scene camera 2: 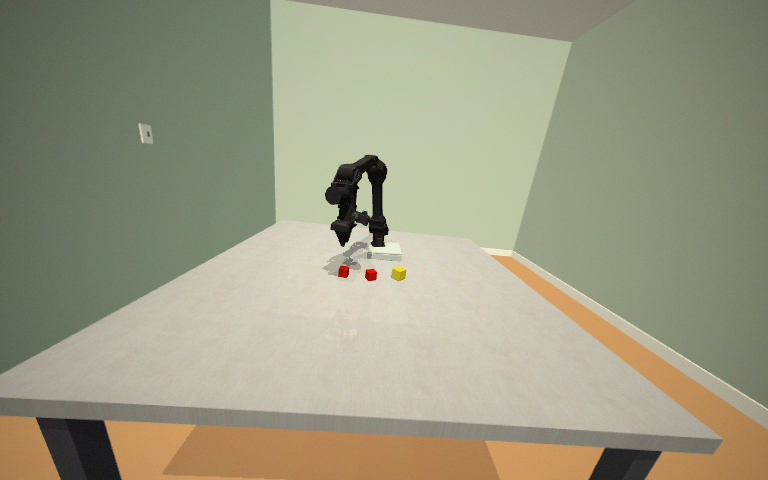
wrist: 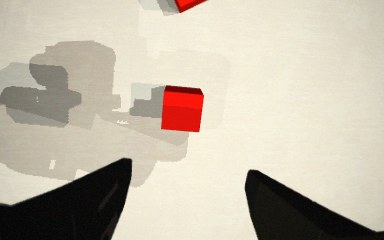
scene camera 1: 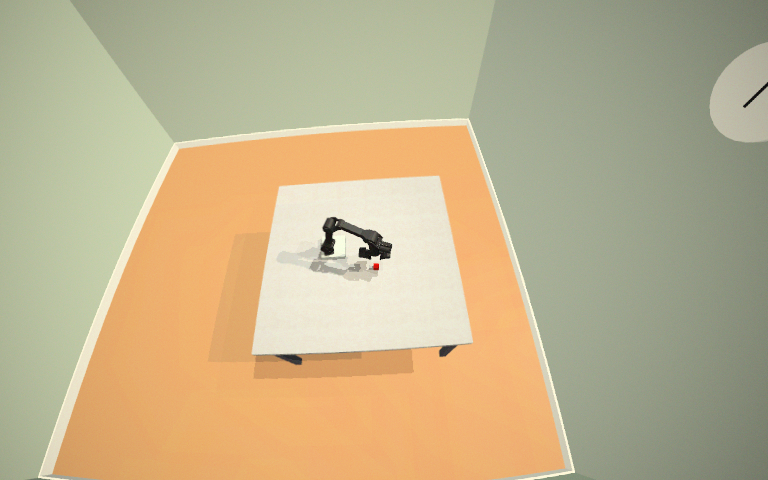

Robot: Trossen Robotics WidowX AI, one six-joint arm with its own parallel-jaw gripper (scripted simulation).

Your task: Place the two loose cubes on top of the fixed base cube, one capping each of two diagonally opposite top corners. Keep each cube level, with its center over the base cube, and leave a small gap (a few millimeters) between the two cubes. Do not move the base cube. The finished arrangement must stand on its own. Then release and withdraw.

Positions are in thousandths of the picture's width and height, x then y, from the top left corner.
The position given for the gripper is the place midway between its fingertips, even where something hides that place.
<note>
The gripper (scene camera 2: 449, 509) is open, holding nothing. Also in view: a red cube (wrist: 475, 444).
The gripper also shows in the wrist view (wrist: 496, 723).
</note>
